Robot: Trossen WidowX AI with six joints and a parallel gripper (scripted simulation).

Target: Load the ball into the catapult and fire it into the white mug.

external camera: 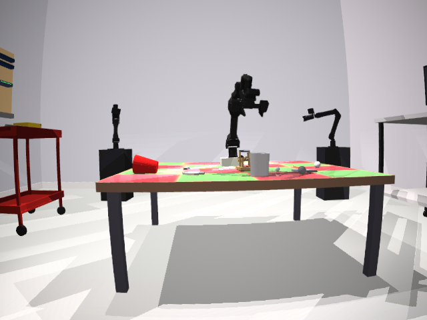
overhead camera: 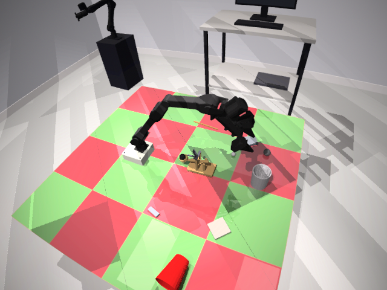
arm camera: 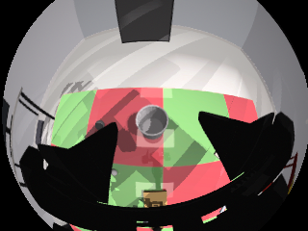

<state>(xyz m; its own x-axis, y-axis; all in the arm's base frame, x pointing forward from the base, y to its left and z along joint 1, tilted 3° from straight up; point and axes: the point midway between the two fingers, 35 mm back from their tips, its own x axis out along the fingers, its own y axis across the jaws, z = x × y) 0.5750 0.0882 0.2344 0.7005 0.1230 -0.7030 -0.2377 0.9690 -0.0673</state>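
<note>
Now: the dark ball 350 mm behind my gripper tip, 40 mm to the right of it and 210 mm below it. Also, from my gripper tip: grey ball 40 mm ahead, 220 mm to the left, 250 mm below; then small white ball 120 mm behind, 130 mm to the left, 260 mm below; then white mug 60 mm ahead, 20 mm to the left, 240 mm below.
</note>
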